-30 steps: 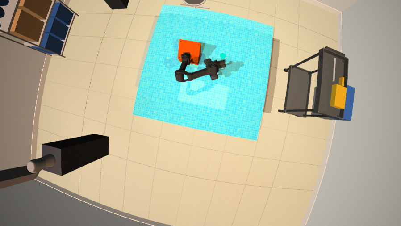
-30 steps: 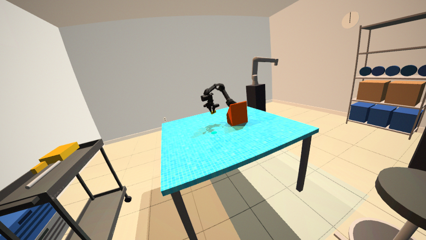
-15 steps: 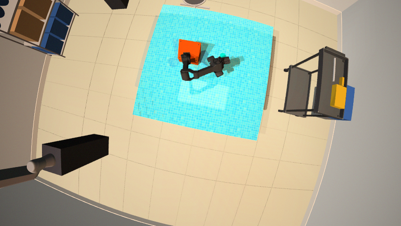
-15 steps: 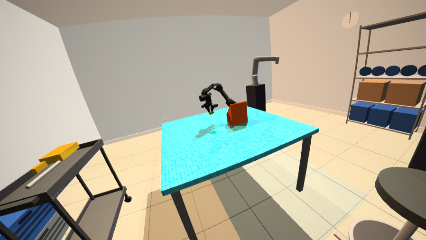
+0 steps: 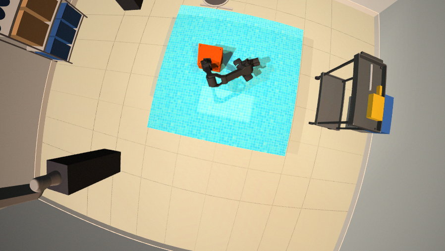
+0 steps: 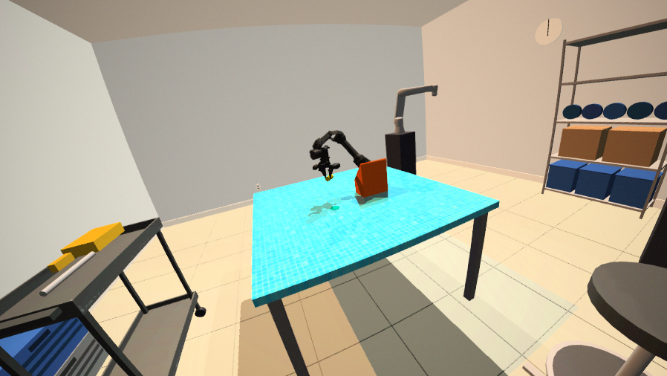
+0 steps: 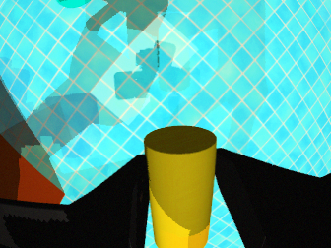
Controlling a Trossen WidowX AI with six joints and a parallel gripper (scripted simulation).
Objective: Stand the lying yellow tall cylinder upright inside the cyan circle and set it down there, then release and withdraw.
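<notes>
The cyan circle lies 170 mm to the left of my gripper tip, 150 mm below it and 50 mm ahead of it. Round my gripper tip: yellow cylinder 20 mm behind, 10 mm to the right.
</notes>
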